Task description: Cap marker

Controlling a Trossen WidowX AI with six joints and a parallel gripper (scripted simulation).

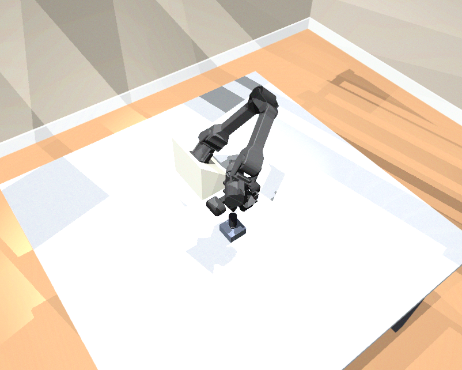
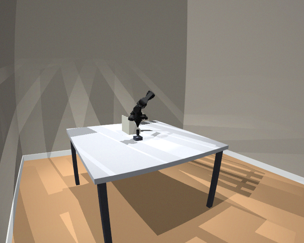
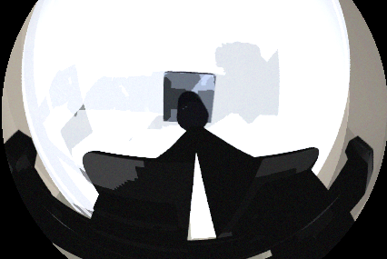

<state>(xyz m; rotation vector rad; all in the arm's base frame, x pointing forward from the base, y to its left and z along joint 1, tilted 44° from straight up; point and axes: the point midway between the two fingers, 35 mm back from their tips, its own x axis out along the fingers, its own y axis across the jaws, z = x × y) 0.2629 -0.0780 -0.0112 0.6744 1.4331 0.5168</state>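
Right now the dark marker cap is 5 cm below my gripper tip.
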